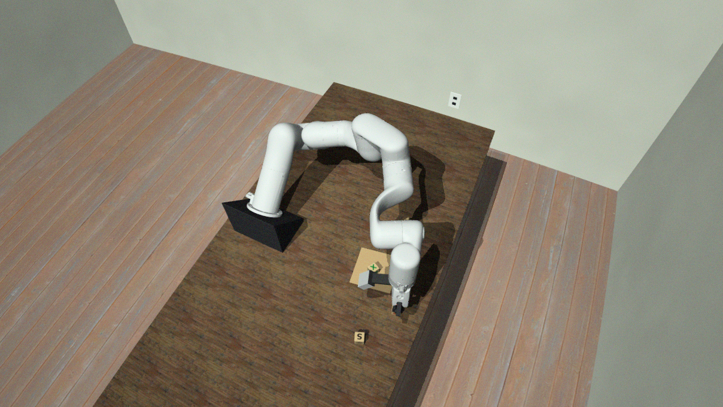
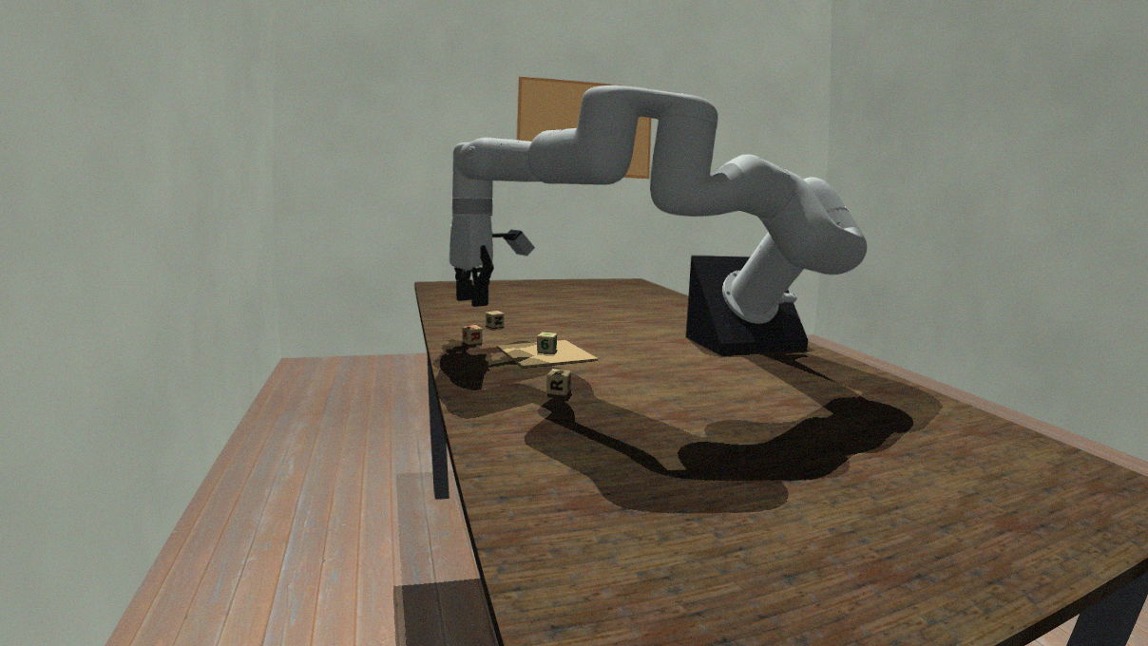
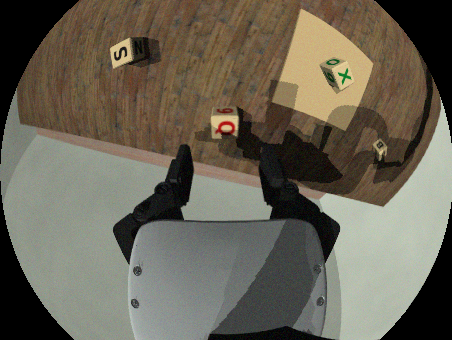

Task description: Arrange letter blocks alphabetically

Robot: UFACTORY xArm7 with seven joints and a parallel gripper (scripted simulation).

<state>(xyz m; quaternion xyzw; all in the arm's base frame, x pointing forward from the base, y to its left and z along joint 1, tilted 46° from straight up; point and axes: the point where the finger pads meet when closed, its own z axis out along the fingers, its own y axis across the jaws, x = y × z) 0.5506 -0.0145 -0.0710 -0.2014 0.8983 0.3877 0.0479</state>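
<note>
My hand is 8 cm above the red-marked block. Round my hand: S block (14 cm to the right, 8 cm below, 6 cm behind); then tan mat (13 cm behind, 9 cm to the left, 9 cm below).
</note>
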